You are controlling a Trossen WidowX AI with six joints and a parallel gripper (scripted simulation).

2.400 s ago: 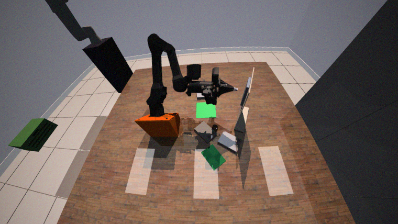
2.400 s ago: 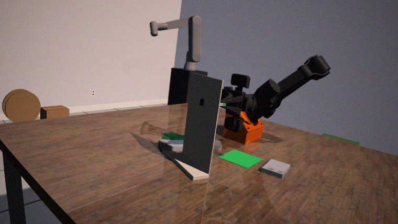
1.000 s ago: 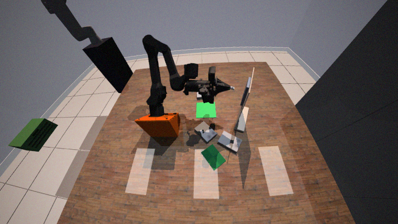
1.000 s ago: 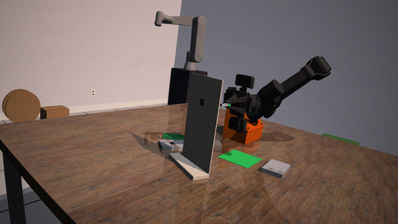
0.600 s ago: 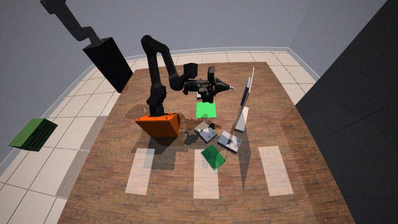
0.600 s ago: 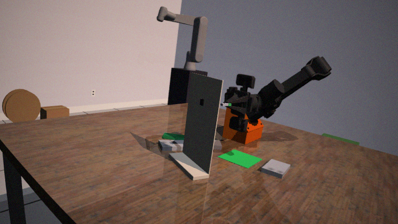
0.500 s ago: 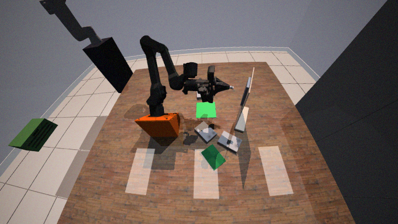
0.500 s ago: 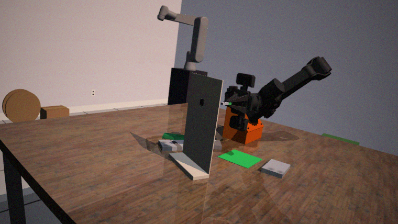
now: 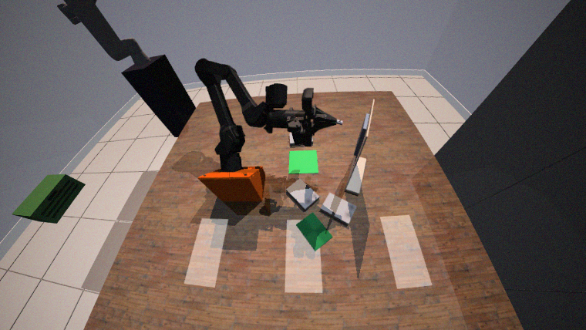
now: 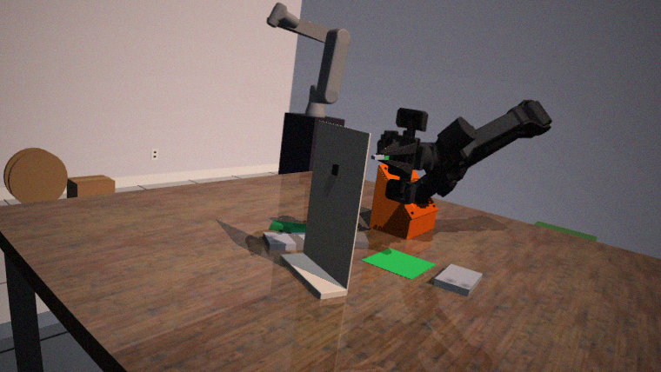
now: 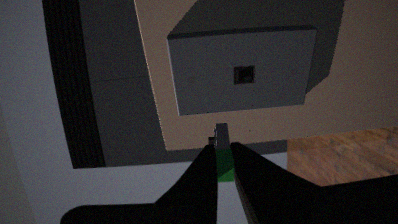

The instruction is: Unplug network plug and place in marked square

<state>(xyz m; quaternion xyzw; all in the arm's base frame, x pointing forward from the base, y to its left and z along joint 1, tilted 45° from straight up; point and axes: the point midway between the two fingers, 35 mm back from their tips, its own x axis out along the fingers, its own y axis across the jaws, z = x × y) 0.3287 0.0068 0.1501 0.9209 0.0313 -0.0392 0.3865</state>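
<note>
My gripper tip is 110 mm past the green marked square, 20 mm to the right of it and 230 mm above it. Round my gripper tip: dark green tile 50 mm behind, 270 mm to the right, 230 mm below; then grey network plug right at my gripper tip; then grey upright panel 90 mm ahead, 30 mm to the right, 100 mm below.
</note>
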